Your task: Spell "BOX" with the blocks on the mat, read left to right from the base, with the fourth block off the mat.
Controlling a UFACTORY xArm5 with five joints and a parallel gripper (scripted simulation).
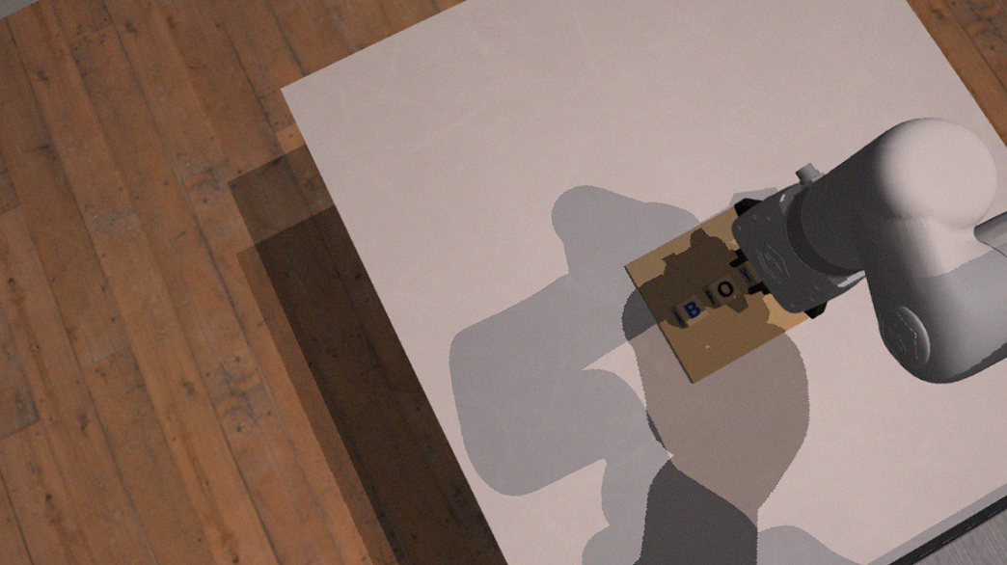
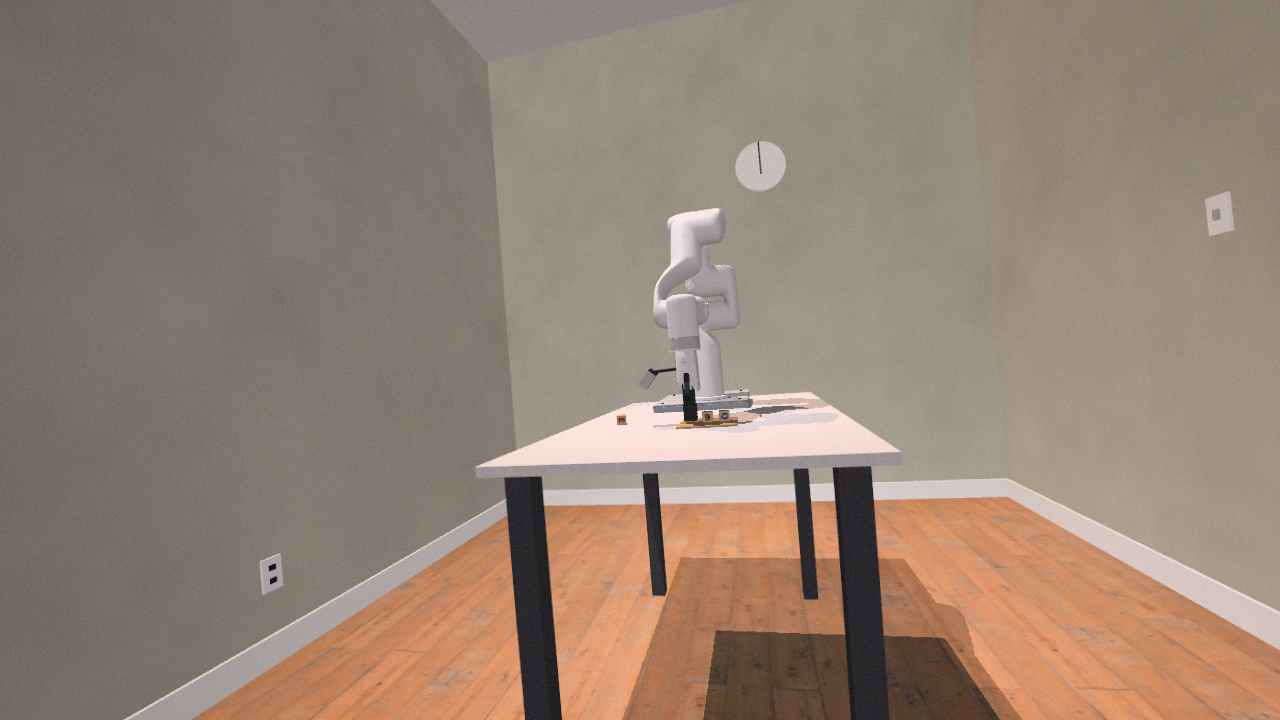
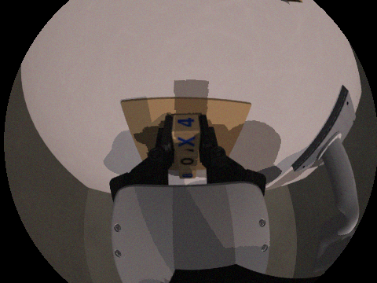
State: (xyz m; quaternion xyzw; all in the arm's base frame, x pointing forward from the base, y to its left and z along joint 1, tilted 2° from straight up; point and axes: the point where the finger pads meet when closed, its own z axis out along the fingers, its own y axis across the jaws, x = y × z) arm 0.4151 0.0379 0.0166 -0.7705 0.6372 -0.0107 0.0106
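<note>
Right now my hand is 40 mm to the right of the tan mat, 30 mm above it and 10 mm past it.
</note>
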